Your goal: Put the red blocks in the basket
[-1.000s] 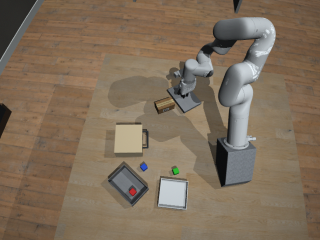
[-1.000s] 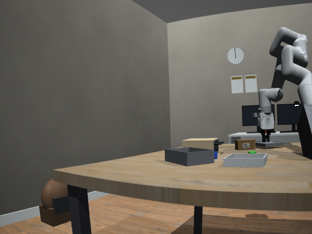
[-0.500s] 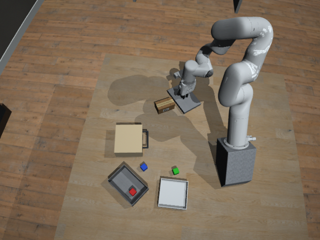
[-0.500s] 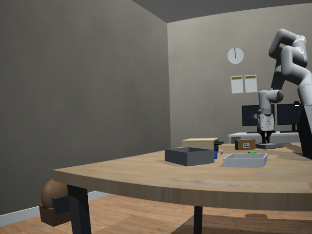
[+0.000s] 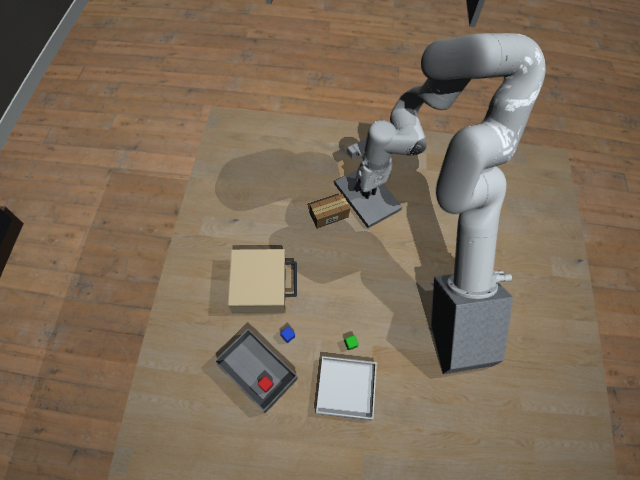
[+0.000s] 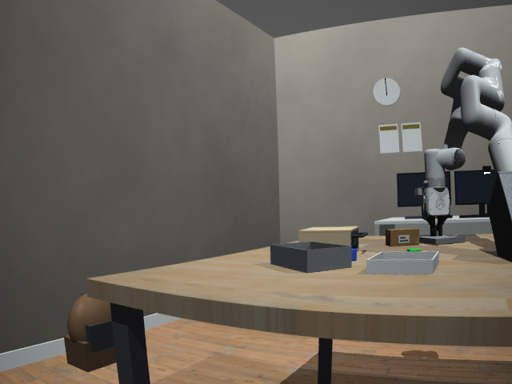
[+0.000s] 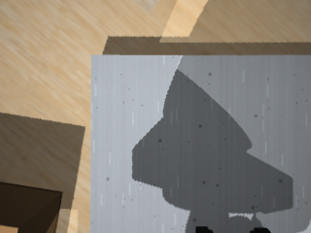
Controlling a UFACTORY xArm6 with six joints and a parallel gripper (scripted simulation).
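Right now my hand is 3 cm above the grey lid. Round my hand: light wooden cabinet (32 cm ahead, 31 cm to the left, 1 cm below); brown cardboard box (12 cm ahead, 7 cm to the left, 1 cm below); drawer (31 cm ahead, 31 cm to the left, 1 cm below).
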